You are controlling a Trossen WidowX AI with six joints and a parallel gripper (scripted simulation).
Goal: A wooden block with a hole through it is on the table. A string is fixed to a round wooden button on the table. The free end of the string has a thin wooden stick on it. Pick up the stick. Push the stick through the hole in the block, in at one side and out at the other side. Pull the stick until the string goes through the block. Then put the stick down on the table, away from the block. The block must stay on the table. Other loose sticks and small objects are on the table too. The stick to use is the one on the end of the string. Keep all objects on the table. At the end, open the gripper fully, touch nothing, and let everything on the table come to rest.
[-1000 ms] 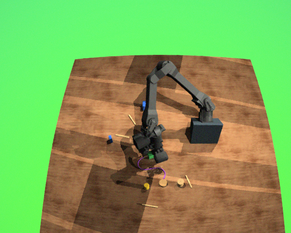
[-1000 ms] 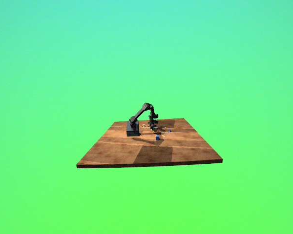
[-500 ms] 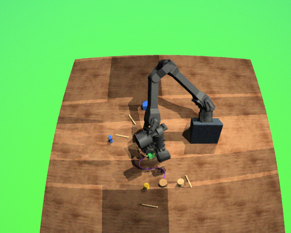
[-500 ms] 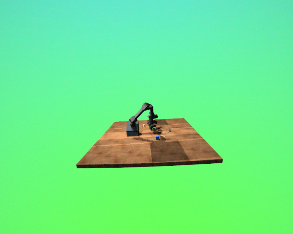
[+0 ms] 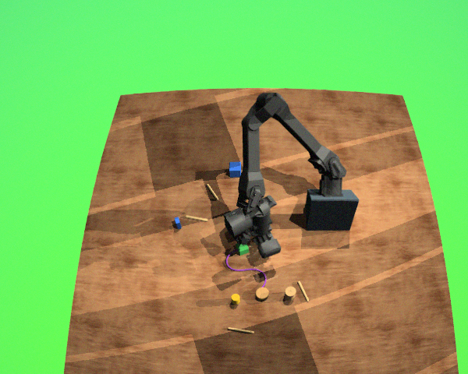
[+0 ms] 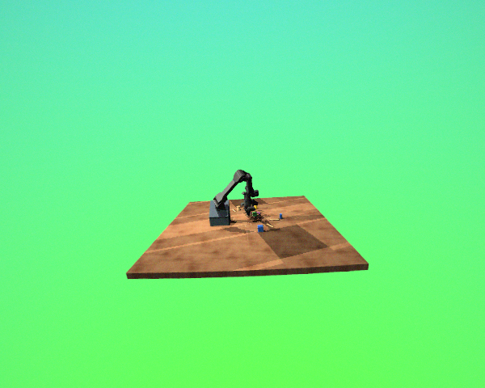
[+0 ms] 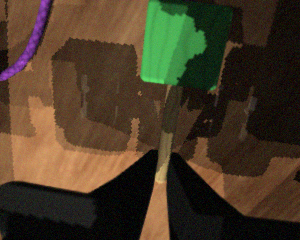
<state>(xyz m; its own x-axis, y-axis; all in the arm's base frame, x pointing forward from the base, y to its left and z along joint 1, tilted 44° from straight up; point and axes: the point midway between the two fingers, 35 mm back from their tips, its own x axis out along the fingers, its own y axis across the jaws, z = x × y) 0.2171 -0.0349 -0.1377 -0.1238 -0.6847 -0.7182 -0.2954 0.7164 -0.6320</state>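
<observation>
My gripper tip is 6 cm short of the green block, 2 cm to the right of it and 1 cm below it. The rest, counted from my gripper tip: tan wooden cylinder (7 cm behind, 20 cm to the left, 1 cm above); thin wooden stick (4 cm ahead, 1 cm to the left, 1 cm above); round wooden button (1 cm ahead, 18 cm to the left).
</observation>
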